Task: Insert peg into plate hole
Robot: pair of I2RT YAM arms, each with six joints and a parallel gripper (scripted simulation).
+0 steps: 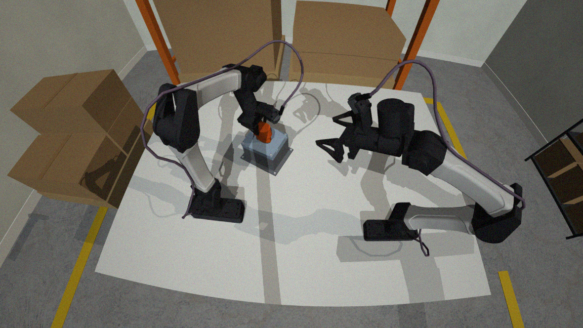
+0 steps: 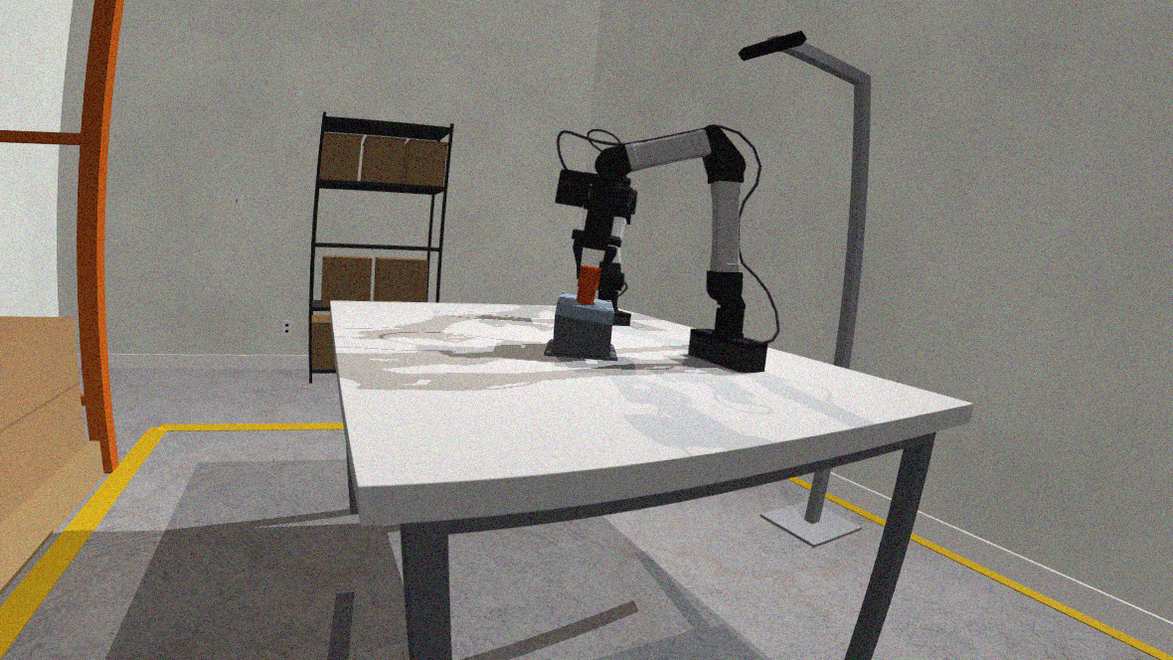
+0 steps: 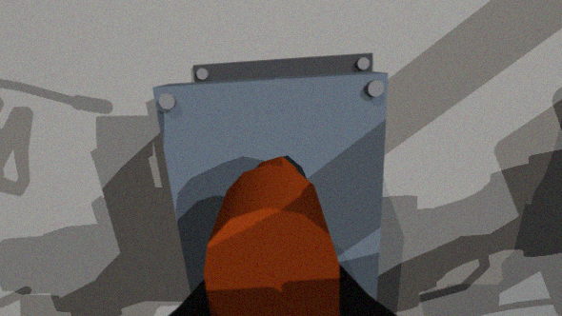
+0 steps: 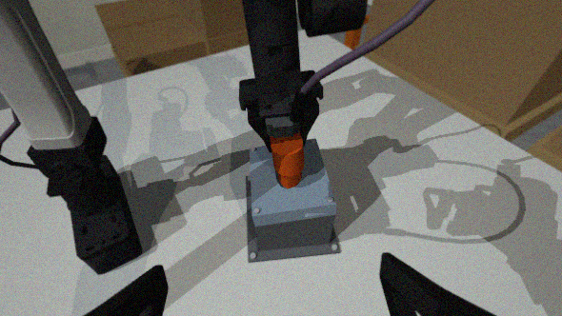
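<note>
My left hand is 20 mm above the orange peg and 10 mm to the left of it. The rest, counted from my left hand: blue-grey plate 70 mm below, 10 mm to the right.
</note>
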